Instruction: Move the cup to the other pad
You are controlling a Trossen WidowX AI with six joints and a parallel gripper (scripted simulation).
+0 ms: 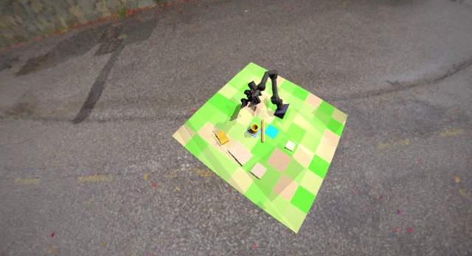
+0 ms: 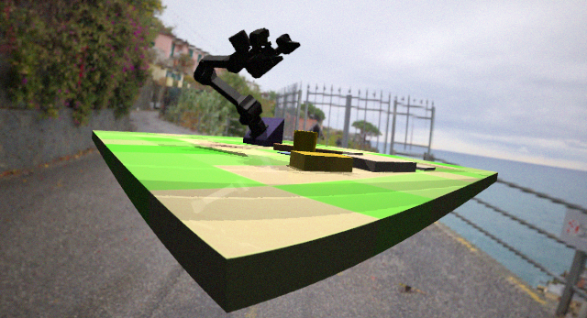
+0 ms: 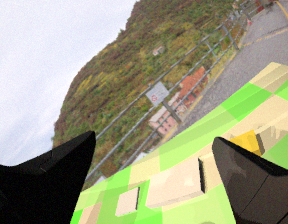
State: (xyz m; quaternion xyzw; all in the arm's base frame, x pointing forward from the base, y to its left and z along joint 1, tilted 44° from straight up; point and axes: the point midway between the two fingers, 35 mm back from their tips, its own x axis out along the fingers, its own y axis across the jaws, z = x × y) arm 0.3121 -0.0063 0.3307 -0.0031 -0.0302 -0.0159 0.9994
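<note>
My gripper tip is now 26 cm above the yellow cup, 11 cm to the right of it and 2 cm past it. Also, from my gripper tip: thin wooden bar 29 cm below, 18 cm to the left, 5 cm behind; light blue pad 30 cm below, 11 cm to the left, 2 cm behind; yellow block 28 cm below, 20 cm ahead, 9 cm to the right.
</note>
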